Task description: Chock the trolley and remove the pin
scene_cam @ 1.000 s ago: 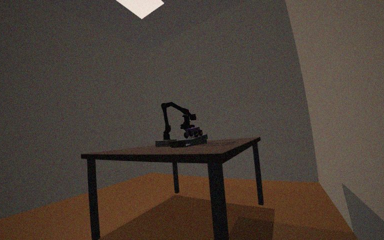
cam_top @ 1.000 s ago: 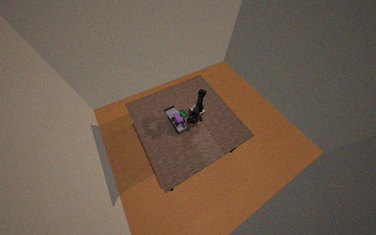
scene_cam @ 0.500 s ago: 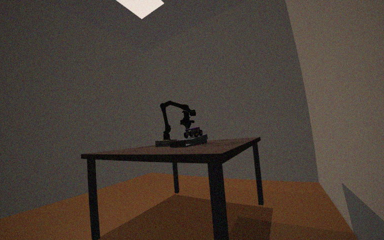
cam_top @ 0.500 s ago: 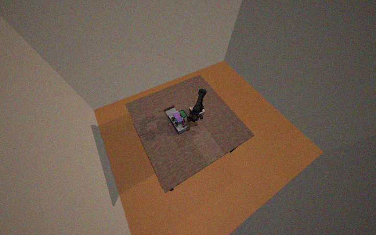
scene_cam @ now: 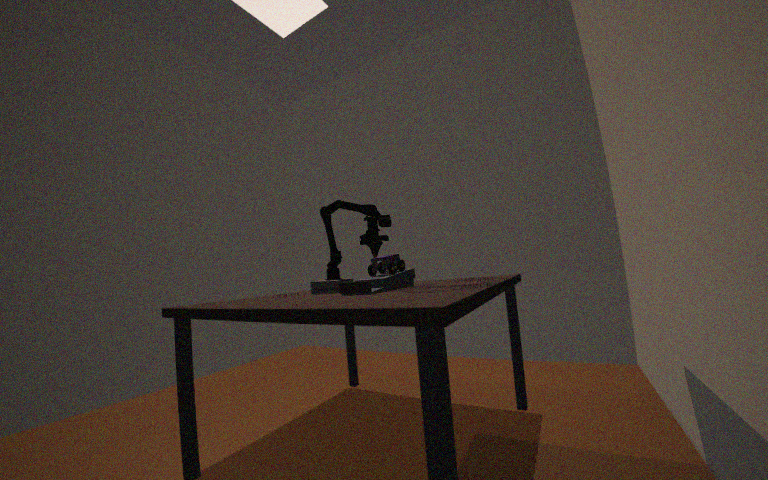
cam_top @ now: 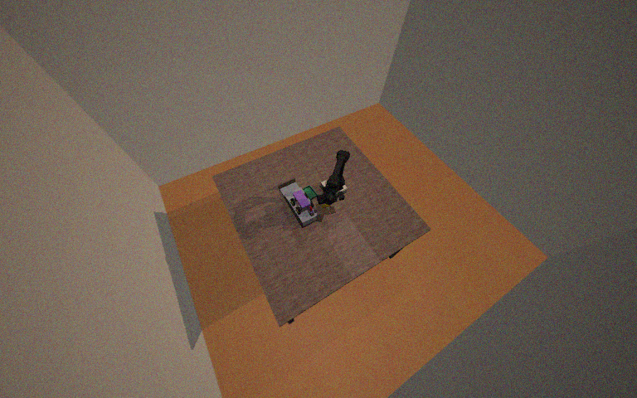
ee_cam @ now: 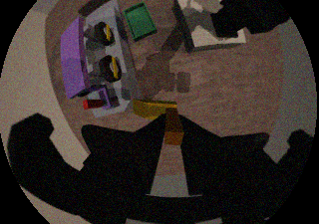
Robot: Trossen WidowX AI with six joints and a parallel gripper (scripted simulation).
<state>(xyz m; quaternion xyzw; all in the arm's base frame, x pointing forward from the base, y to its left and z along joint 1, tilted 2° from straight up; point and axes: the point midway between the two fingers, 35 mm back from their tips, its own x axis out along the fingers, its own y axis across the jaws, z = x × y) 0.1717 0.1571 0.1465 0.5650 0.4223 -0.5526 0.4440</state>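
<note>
Now: the yellow chock 2 cm ahead of my gripper tip, 1 cm to the right of it and 1 cm below it. Round my gripper tip: red-headed stop pin: 13 cm ahead, 3 cm to the right, 4 cm below; then purple trolley: 16 cm ahead, 13 cm to the right, 6 cm below; then grey ramp: 16 cm ahead, 14 cm to the right, 13 cm below.
</note>
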